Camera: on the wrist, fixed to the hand. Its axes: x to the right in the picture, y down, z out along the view.
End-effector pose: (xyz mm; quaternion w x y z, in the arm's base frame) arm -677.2 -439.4 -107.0 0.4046 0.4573 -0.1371 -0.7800
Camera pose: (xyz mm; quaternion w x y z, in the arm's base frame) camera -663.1 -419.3 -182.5 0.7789 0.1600 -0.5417 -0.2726
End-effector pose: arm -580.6 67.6 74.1 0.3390 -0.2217 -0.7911 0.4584
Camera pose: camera -559.3 93.4 146.0 0.1705 0.6384 0.3689 -0.6536
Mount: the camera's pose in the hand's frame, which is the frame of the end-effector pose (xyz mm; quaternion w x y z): 26.7 -49.7 -55.8 0.6752 0.0937 -0.1122 0.7230
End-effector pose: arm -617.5 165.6 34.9 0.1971 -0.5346 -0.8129 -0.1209
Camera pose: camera -661.8 145.0 97.4 0.1794 -0.9438 -0.1958 0.1970
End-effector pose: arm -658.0 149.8 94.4 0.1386 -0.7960 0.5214 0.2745
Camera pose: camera -588.5 122.2 120.9 0.0282 -0.1167 0.9377 0.3260
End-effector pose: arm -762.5 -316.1 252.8 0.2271 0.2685 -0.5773 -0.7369
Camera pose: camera -747.1 -362.5 190.3 0.5962 -0.2975 -0.6785 -0.3094
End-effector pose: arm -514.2 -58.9 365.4 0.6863 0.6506 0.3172 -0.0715
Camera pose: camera -537.6 -5.3 311.8 0.4897 0.7249 -0.3399 0.3452
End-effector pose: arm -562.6 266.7 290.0 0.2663 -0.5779 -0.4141 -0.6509
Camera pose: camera -638.4 248.6 305.1 0.6581 -0.7377 0.0474 -0.1433
